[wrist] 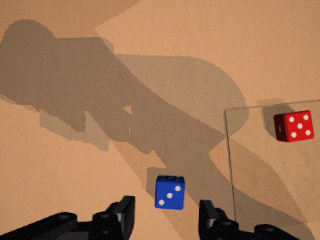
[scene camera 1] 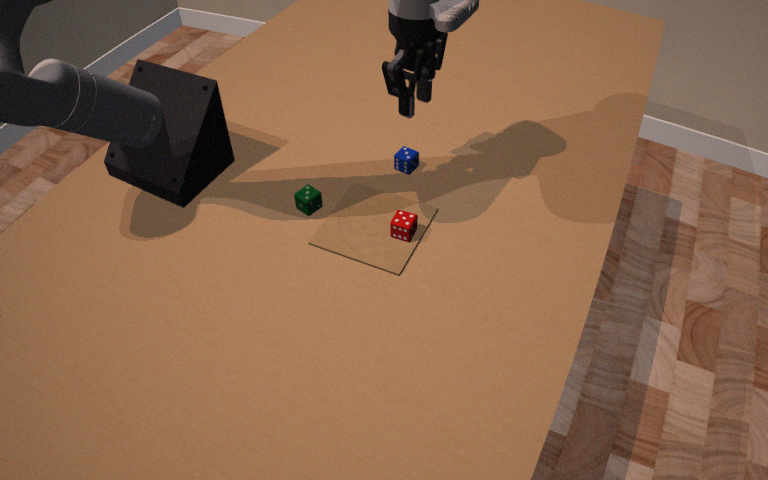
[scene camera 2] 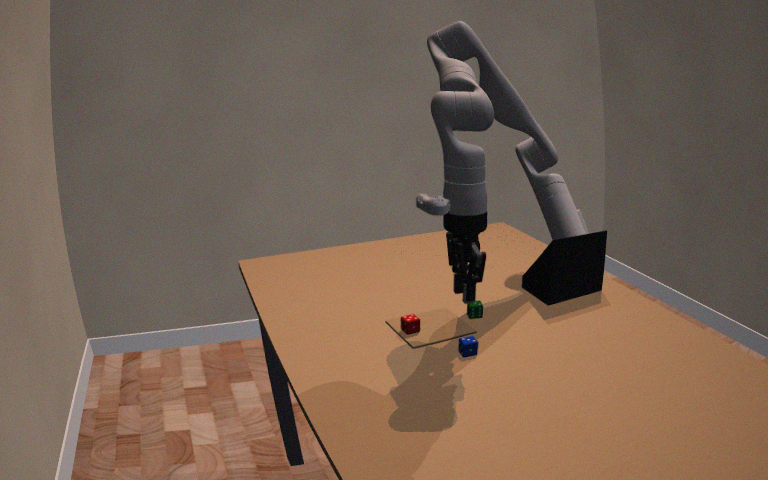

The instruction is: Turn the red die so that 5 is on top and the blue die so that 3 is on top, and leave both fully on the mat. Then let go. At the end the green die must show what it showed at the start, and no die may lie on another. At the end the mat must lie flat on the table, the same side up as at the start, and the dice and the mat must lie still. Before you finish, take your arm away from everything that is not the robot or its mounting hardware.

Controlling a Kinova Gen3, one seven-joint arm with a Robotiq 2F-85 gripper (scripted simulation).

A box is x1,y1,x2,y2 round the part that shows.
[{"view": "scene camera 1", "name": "my gripper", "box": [382,9,447,117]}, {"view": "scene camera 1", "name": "thin tan mat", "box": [308,183,437,275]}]
